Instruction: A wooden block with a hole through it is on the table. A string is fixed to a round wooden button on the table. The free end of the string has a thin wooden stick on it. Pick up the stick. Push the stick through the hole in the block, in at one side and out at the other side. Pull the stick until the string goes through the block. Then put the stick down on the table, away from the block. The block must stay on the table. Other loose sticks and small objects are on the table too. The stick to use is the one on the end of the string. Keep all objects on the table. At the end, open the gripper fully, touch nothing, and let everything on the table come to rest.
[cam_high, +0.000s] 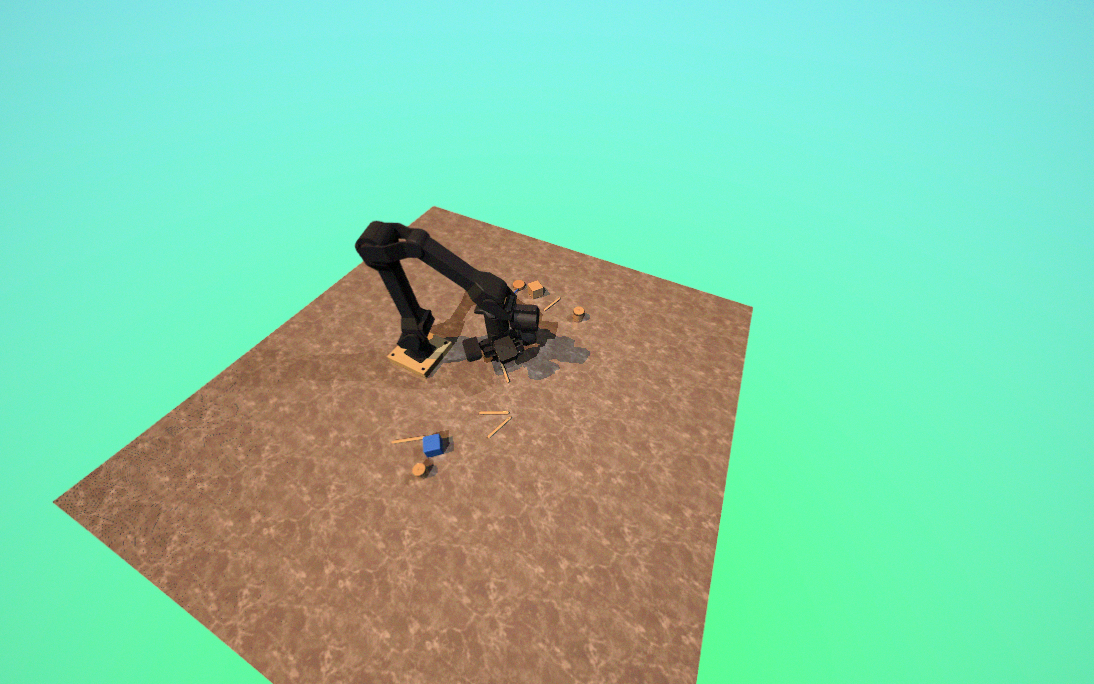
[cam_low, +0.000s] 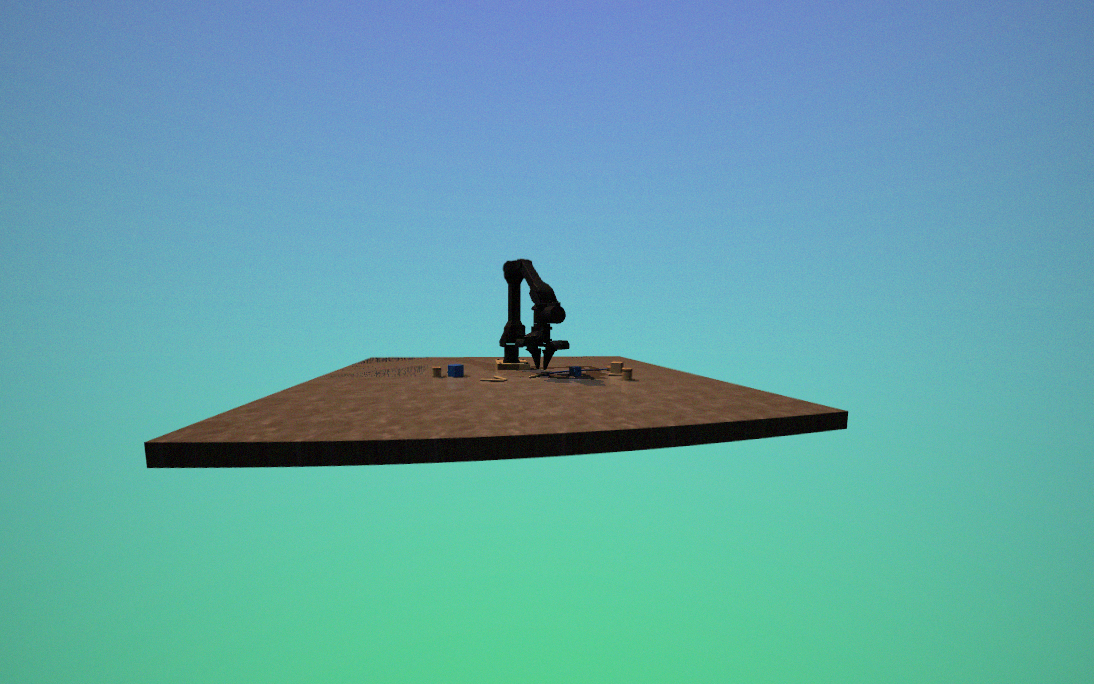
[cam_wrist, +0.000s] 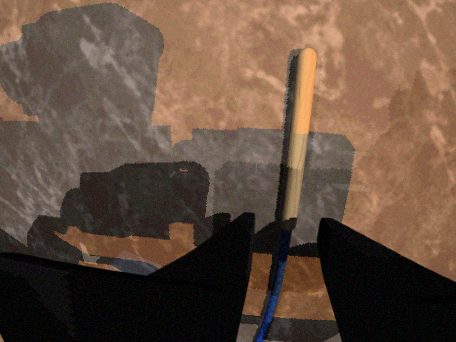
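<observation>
The blue block lies 10 mm behind my gripper tip, 120 mm to the left of it and 10 mm below it. Also, from my gripper tip: round wooden button (140 mm behind, 290 mm to the left, 20 mm below); then small wooden cylinder (100 mm ahead, 270 mm to the left).
</observation>
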